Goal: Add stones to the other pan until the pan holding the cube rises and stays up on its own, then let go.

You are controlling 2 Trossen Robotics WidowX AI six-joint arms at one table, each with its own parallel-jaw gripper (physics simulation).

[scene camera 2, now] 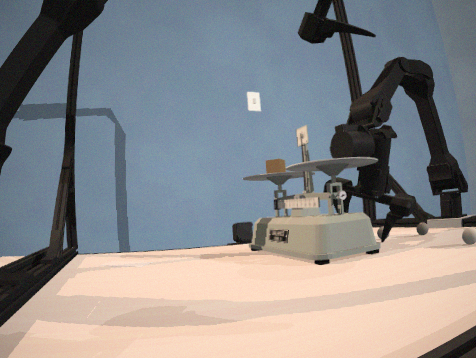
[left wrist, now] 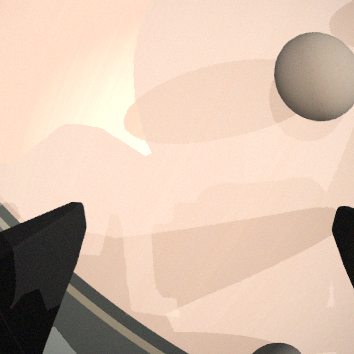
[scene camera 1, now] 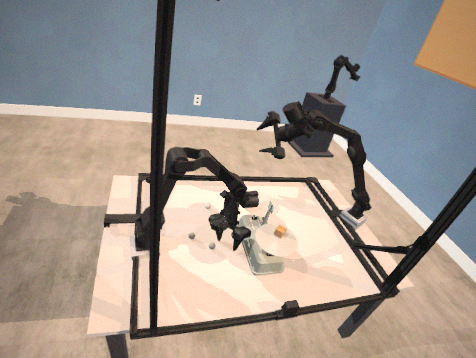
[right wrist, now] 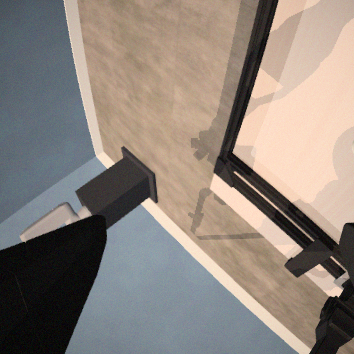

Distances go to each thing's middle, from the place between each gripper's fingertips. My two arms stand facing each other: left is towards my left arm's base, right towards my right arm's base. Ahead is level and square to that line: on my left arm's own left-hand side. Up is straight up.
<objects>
Right now my right hand is 27 cm past the balance scale [scene camera 2: 307, 234], 22 cm above it and 2 cm to the right of it.
My left hand is 1 cm past the balance scale, 14 cm to the left of it and 10 cm below it.
</objects>
